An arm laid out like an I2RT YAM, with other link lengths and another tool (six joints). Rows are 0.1 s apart.
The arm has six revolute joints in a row. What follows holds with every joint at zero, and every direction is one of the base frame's. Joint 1 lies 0.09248 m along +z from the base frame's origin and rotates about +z. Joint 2 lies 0.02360 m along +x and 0.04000 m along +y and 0.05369 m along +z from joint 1 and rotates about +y. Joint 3 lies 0.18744 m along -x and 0.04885 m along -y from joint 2 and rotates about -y. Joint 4 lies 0.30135 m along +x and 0.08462 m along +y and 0.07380 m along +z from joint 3 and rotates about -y. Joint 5 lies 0.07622 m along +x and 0.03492 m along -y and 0.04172 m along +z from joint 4 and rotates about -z. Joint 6 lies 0.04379 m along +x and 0.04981 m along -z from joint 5 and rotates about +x. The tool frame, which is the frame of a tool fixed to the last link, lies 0.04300 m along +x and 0.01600 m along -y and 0.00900 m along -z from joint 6; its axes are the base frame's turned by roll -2.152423, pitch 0.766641 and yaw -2.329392 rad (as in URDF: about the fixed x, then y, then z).
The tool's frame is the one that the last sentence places.
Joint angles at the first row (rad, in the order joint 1, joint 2, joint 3, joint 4, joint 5, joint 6):
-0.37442 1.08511 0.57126 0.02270 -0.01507 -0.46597
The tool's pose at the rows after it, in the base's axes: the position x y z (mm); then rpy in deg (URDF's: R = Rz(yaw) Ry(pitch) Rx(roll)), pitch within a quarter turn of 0, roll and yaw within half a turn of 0:
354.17, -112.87, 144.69, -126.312, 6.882, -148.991
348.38, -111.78, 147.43, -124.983, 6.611, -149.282
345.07, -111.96, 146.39, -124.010, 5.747, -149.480
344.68, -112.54, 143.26, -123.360, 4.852, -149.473
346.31, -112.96, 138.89, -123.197, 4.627, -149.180
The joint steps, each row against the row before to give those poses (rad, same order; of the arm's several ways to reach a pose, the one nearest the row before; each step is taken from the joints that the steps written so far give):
0.00304 -0.03549 -0.03091 0.01831 0.00534 -0.00497
0.00076 -0.05152 -0.03395 -0.00231 0.01562 -0.01220
-0.00038 -0.02097 -0.02062 0.00384 0.01413 -0.01793
0.00040 0.00651 -0.00721 0.01335 0.00955 -0.01678
0.00000 0.02214 -0.00036 0.02249 -0.00230 -0.00648

